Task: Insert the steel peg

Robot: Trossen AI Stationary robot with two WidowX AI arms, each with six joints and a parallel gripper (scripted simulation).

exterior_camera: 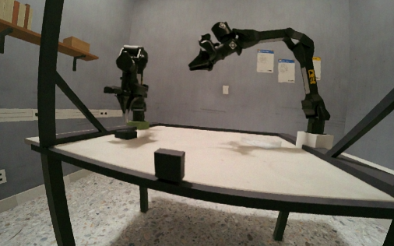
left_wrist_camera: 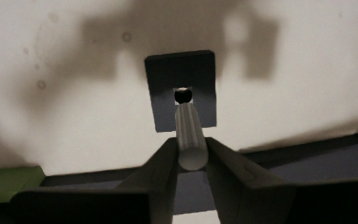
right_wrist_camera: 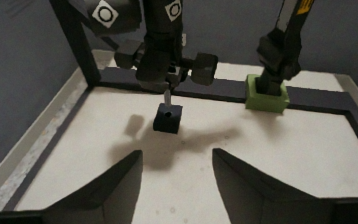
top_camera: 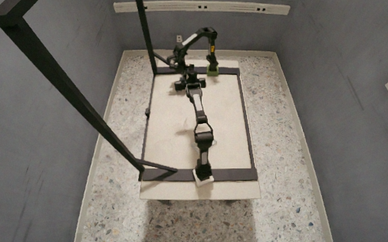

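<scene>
The dark block lies 12 cm below my left hand. From my left hand the other things lie so: steel peg 5 cm below; then tray 23 cm ahead, 54 cm to the right, 13 cm below.
</scene>
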